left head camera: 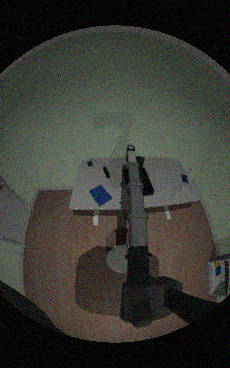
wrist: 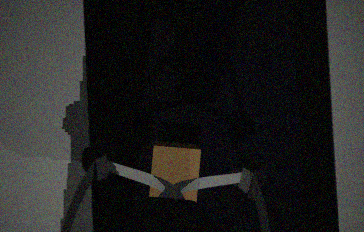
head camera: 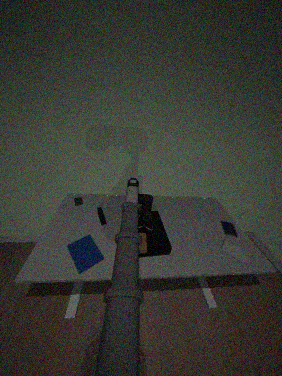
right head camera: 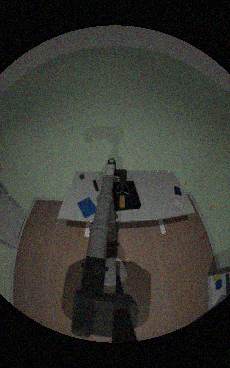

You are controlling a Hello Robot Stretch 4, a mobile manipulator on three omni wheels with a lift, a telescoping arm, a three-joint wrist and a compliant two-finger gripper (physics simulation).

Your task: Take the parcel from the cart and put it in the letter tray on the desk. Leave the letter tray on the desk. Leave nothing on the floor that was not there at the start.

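Frame: origin at the robot's base, x back, y up, z left, level; millimetres.
Seen in the pictures: gripper, between the fingertips: (wrist: 175,160) (head camera: 142,233) (right head camera: 121,195); robot's base, origin of its link: (left head camera: 121,257) (right head camera: 110,270).
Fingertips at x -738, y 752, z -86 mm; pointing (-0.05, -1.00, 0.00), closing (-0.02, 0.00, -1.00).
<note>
Pixels of each thing's top centre, then the offset from my fingertips to it. "spot": a spot on its surface instead. Level surfaces: height alone.
- tan parcel, centre of its top: (wrist: 172,207) (head camera: 142,240) (right head camera: 121,200) dz -2, dx +52, dy -4 mm
- black letter tray, centre of its top: (wrist: 210,118) (head camera: 146,228) (right head camera: 124,192) (left head camera: 137,178) dz -32, dx -49, dy +6 mm
- white desk, height of its surface: dy -59 mm
- blue notebook, centre of its top: (head camera: 84,251) (left head camera: 99,194) (right head camera: 86,206) dz +349, dx +120, dy -51 mm
- black bar, centre of its top: (head camera: 101,213) dz +314, dx -178, dy -5 mm
- small dark square, a spot on its surface: (head camera: 78,201) spot: dz +552, dx -339, dy -41 mm
- dark blue card, centre of its top: (head camera: 229,228) dz -720, dx -148, dy -47 mm
- white paper, centre of its top: (head camera: 234,250) (right head camera: 178,203) dz -651, dx +56, dy -49 mm
The tan parcel (wrist: 175,160) (head camera: 143,242) (right head camera: 122,202) lies in the black letter tray (wrist: 207,89) (head camera: 158,243) (right head camera: 134,198) (left head camera: 148,186), near its front end. The tray sits on the white desk (head camera: 201,242) (left head camera: 164,175) (right head camera: 159,197). My gripper (wrist: 175,160) (head camera: 145,228) (right head camera: 121,192) hangs over the tray with its fingers spread wide. The parcel shows between and below them, and neither fingertip touches its sides. The telescoping arm (head camera: 125,268) hides the tray's left edge in the head view.
On the desk lie a blue notebook (head camera: 84,253) (left head camera: 100,195) (right head camera: 86,207), a black bar (head camera: 101,215), a small dark square (head camera: 78,201) and a dark blue card (head camera: 229,228) beside white paper (head camera: 235,252). The cart (left head camera: 217,276) (right head camera: 217,285) stands far right.
</note>
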